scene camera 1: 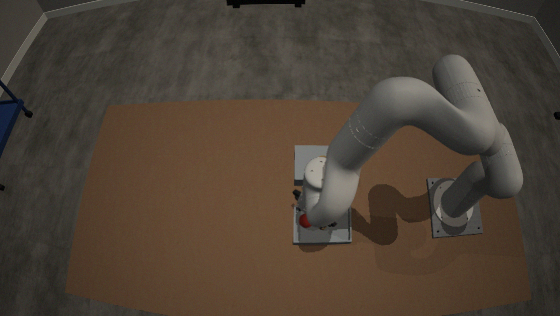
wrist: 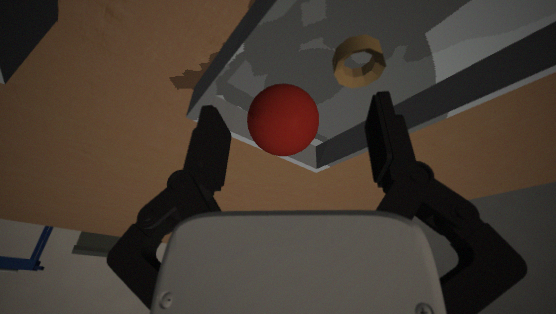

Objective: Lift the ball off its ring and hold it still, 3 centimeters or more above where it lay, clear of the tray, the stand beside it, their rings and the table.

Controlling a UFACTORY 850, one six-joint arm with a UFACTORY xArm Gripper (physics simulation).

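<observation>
The red ball (scene camera 1: 305, 220) (wrist: 283, 120) sits in the grey tray (scene camera 1: 322, 243) (wrist: 440, 95), near one corner. Whether a ring lies under it cannot be seen. An empty wooden ring (wrist: 357, 45) stands in the tray beside the ball. My gripper (scene camera 1: 315, 210) (wrist: 293, 114) is wide open and holds nothing. In the wrist view the ball shows between the two fingers, nearer the left one; how far the fingertips are above it is hard to tell. In the scene view the arm hides most of the gripper and part of the tray.
The grey stand (scene camera 1: 307, 160) (wrist: 25, 30) is beside the tray, partly hidden by the arm; a bit of its orange ring (scene camera 1: 322, 157) shows. The arm's base plate (scene camera 1: 435, 220) is at the right of the brown table (scene camera 1: 190, 200). A blue cart stands off the table's left side.
</observation>
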